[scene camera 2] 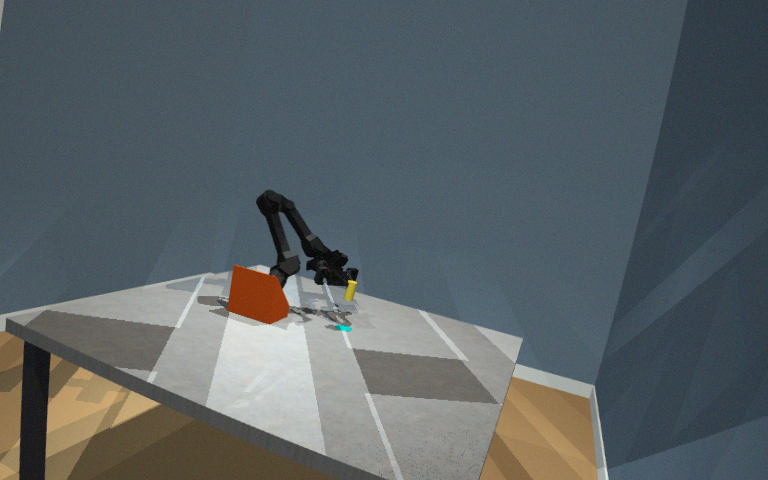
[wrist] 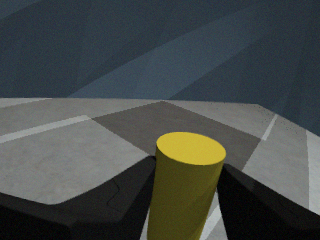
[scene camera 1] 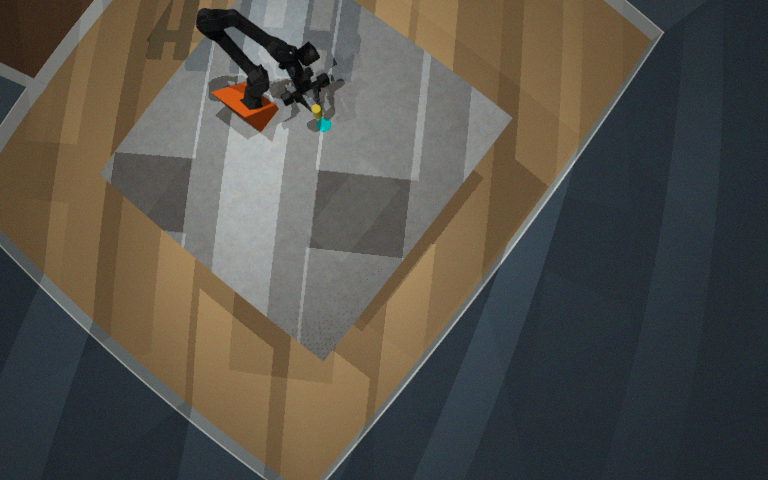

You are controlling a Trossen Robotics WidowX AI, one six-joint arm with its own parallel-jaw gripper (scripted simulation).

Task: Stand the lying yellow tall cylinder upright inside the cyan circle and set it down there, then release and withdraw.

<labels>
My gripper [scene camera 1: 316, 109] carries a yellow tall cylinder.
</labels>
